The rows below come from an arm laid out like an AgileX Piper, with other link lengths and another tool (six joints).
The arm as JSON. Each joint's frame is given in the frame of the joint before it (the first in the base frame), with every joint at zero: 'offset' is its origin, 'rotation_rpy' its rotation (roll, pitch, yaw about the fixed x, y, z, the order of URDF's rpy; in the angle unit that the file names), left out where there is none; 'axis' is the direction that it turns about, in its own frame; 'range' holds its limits. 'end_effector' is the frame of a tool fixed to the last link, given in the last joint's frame.
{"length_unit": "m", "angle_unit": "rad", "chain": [
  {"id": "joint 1", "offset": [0.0, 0.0, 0.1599], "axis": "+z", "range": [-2.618, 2.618]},
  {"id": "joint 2", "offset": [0.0, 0.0, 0.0], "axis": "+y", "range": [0.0, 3.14]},
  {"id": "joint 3", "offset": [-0.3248, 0.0, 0.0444], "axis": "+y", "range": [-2.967, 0.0]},
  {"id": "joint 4", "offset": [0.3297, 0.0, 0.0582], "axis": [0.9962, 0.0, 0.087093], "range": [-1.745, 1.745]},
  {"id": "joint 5", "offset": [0.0, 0.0, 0.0], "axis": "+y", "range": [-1.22, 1.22]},
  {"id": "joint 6", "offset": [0.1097, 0.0, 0.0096], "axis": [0.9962, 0.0, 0.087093], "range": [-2.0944, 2.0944]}
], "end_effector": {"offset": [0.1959, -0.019, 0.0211], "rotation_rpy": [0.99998, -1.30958, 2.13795]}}
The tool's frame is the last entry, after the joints.
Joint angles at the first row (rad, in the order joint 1, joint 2, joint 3, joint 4, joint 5, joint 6):
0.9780 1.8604 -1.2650 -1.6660 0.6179 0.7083
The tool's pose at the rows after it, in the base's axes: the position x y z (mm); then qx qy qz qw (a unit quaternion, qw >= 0):
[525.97 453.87 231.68 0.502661 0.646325 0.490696 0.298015]
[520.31 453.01 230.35 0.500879 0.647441 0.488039 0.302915]
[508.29 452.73 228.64 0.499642 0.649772 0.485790 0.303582]
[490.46 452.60 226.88 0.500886 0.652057 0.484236 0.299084]
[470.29 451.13 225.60 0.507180 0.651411 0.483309 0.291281]
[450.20 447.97 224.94 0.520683 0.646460 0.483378 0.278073]
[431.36 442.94 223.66 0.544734 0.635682 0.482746 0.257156]
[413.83 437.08 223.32 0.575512 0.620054 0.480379 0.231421]
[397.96 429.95 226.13 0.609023 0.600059 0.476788 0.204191]
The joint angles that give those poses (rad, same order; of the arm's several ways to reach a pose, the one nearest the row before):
0.9834 1.8624 -1.2617 -1.6688 0.6315 0.7079
0.9966 1.8571 -1.2482 -1.6694 0.6504 0.7080
1.0190 1.8401 -1.2216 -1.6628 0.6695 0.7103
1.0508 1.8123 -1.1855 -1.6440 0.6889 0.7143
1.0880 1.7794 -1.1481 -1.6122 0.7124 0.7216
1.1250 1.7430 -1.1146 -1.5661 0.7339 0.7335
1.1582 1.7058 -1.0900 -1.4975 0.7510 0.7484
1.1875 1.6684 -1.0771 -1.4097 0.7675 0.7586
1.2119 1.6285 -1.0742 -1.3124 0.7874 0.7624

